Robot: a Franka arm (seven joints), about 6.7 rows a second.
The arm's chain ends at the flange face. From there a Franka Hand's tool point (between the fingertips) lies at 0.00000 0.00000 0.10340 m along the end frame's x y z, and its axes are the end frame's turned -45 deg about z.
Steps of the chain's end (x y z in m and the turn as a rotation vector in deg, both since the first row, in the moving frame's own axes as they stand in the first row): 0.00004 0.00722 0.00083 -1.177 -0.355 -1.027; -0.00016 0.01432 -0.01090 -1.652 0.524 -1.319; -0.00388 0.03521 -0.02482 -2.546 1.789 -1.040; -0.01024 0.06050 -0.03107 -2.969 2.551 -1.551; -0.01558 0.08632 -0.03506 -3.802 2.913 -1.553; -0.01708 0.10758 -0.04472 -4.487 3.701 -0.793; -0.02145 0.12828 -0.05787 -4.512 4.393 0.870
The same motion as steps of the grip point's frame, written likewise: -0.00702 0.00620 0.00081 -0.581 -1.083 -1.027; -0.01165 0.01281 -0.01095 -1.539 -0.798 -1.319; -0.02856 0.02769 -0.02497 -3.065 -0.535 -1.040; -0.05046 0.04258 -0.03131 -3.903 -0.296 -1.551; -0.07307 0.05859 -0.03542 -4.748 -0.629 -1.553; -0.08908 0.07443 -0.04525 -5.790 -0.556 -0.793; -0.10611 0.08688 -0.05849 -6.297 -0.084 0.870
